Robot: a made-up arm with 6 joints.
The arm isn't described. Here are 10 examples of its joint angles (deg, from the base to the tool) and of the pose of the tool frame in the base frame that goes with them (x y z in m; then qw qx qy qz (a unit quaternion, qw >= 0)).
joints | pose
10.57 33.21 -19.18 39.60 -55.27 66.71 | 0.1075 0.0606 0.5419 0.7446 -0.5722 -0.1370 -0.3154
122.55 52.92 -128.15 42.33 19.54 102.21 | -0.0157 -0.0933 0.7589 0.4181 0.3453 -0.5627 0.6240
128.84 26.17 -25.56 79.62 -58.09 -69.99 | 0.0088 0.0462 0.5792 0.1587 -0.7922 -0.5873 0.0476
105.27 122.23 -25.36 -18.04 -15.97 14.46 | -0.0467 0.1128 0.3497 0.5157 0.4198 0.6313 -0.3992
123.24 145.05 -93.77 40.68 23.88 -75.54 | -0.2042 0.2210 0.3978 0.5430 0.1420 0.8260 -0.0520
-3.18 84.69 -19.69 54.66 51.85 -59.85 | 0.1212 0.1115 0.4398 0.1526 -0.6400 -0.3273 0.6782
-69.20 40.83 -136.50 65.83 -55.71 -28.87 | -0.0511 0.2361 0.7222 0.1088 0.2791 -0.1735 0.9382
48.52 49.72 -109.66 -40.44 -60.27 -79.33 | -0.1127 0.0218 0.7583 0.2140 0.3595 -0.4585 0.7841
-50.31 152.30 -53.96 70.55 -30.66 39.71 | 0.1565 -0.0786 0.2844 0.5759 -0.2451 0.7799 0.0064
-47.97 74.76 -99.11 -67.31 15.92 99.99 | 0.1117 -0.0705 0.6953 0.2050 -0.8317 0.4239 -0.2942
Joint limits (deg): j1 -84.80..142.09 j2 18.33..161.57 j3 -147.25..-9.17 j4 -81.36..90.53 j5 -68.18..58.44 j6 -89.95..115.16
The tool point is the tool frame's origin. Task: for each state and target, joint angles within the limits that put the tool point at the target. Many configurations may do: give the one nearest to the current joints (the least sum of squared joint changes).
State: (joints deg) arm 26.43 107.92 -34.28 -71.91 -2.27 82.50
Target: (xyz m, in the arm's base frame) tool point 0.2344 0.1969 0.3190
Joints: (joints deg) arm 31.50 151.96 -83.42 -73.60 -23.56 79.38
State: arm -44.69 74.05 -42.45 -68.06 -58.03 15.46
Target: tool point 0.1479 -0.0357 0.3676
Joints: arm -59.76 112.05 -18.38 -66.13 -40.60 22.81
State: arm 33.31 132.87 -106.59 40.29 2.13 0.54
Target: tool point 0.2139 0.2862 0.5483
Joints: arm 45.54 130.94 -116.36 40.93 0.45 -0.47
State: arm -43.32 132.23 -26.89 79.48 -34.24 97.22
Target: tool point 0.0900 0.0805 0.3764
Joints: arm -39.07 123.57 -9.17 41.70 12.73 85.23
